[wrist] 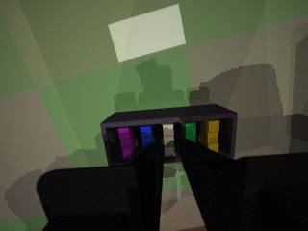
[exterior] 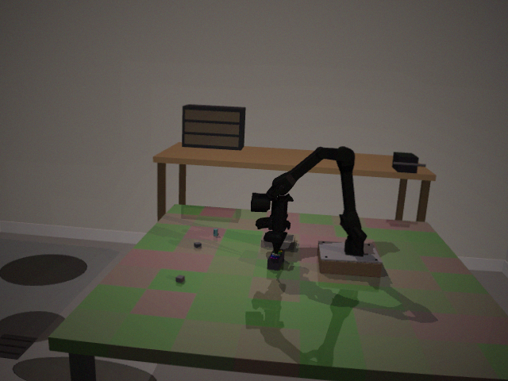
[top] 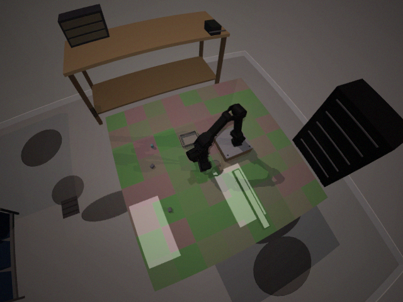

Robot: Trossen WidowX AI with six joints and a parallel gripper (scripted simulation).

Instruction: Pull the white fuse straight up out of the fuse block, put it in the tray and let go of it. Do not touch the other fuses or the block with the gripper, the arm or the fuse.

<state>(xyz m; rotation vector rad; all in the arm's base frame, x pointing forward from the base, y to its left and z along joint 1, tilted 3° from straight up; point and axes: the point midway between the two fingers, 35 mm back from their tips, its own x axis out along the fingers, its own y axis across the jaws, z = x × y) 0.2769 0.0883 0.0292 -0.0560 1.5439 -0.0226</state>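
My gripper tip is now 2 cm above the white fuse. The rest, counted from my gripper tip: teal piece: 31 cm ahead, 21 cm to the right, 3 cm below.
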